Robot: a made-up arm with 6 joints.
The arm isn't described. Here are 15 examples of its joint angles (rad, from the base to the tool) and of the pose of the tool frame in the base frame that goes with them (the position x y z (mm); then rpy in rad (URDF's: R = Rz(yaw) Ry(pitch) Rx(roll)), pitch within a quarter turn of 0, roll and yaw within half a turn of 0).
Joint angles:
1: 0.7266 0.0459 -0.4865 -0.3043 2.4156 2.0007
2: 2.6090 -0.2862 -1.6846 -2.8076 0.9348 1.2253
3: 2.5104 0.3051 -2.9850 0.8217 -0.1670 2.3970
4: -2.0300 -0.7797 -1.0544 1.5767 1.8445 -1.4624
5: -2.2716 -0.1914 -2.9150 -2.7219 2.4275 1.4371
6: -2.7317 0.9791 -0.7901 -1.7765 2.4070 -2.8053
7: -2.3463 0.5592 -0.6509 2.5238 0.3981 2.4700
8: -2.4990 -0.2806 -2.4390 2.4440 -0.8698 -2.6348
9: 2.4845 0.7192 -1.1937 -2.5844 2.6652 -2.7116
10: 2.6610 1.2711 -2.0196 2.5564 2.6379 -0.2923
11: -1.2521 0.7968 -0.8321 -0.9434 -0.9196 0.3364
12: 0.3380 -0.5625 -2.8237 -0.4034 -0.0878 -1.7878
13: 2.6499 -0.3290 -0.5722 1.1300 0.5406 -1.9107
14: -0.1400 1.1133 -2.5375 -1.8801 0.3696 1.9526
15: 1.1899 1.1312 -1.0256 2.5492 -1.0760 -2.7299
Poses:
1: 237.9 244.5 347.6 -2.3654 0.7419 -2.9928
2: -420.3 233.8 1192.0 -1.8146 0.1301 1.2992
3: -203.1 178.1 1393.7 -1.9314 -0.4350 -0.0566
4: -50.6 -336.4 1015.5 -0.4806 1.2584 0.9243
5: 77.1 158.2 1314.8 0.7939 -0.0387 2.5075
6: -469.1 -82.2 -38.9 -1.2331 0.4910 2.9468
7: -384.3 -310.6 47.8 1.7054 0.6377 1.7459
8: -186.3 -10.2 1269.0 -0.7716 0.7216 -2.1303
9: -600.6 529.4 281.1 -1.4165 -0.3357 2.7910
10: -869.1 333.3 168.9 -1.2307 -0.0922 0.0828
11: 276.7 -558.0 67.0 0.6400 0.7809 1.6320
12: -582.0 -141.2 1302.8 -1.3053 -0.1597 -1.4840
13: -485.8 304.6 522.8 1.3303 0.9747 -0.0205
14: 1048.0 -105.4 459.0 -0.3773 1.0704 0.7125
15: 214.0 334.3 -12.4 2.4033 -0.5976 -2.3744
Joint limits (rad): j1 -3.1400..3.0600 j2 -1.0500..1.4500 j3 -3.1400..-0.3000 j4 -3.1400..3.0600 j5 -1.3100..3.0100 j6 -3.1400..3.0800
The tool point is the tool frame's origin. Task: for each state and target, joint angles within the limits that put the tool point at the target. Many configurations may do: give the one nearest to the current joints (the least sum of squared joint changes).
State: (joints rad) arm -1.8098 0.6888 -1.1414 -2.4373 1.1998 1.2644
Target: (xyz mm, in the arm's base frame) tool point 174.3 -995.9 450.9
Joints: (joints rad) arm -1.3627 0.8401 -1.9562 -2.5282 1.1197 1.2400
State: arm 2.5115 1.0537 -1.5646 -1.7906 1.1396 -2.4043
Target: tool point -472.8 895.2 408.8
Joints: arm 2.0464 0.7457 -1.8195 -1.8026 1.2148 -2.3957
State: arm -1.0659 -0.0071 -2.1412 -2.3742 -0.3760 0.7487
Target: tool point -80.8 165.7 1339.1
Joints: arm -0.7745 -0.6920 -2.2709 -2.5017 -0.5034 0.7900
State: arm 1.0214 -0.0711 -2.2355 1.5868 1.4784 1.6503
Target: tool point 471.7 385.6 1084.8
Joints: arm 0.5430 -0.0090 -1.7837 1.5251 1.5534 1.5852
